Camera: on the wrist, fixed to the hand. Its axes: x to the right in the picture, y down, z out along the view.
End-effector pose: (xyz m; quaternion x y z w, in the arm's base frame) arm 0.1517 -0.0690 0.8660 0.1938 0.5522 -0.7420 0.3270
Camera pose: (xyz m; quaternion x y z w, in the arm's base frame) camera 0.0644 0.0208 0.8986 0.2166 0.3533 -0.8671 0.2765
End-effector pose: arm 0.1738 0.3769 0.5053 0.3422 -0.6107 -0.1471 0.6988
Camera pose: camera 0.2758 0.3189 0.4507 0.5057 -0.6491 -0.0342 0.5672
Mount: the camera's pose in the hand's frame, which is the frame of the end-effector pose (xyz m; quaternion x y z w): 0.0166 -0.0995 -0.0811 0.2339 -0.0445 -0.0272 0.9709
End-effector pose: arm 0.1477 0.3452 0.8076 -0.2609 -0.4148 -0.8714 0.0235
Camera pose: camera 0.0725 0.3536 0.7026 -0.2753 -0.6147 -0.7380 0.0417
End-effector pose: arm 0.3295 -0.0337 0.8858 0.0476 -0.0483 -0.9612 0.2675
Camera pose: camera 0.2742 0.0370 0.7926 0.0673 -0.2823 -0.9313 0.2203
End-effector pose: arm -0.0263 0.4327 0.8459 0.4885 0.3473 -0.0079 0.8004
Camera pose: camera -0.0932 0.4500 0.7364 0.6517 0.3130 -0.1324 0.6781
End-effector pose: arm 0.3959 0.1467 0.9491 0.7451 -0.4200 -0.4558 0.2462
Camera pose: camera 0.5116 0.1836 0.9042 0.7721 -0.5051 -0.3841 0.0337
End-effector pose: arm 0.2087 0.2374 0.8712 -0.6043 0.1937 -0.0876 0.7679
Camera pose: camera 0.2010 0.1335 0.9480 -0.4162 0.1170 -0.1243 0.8931
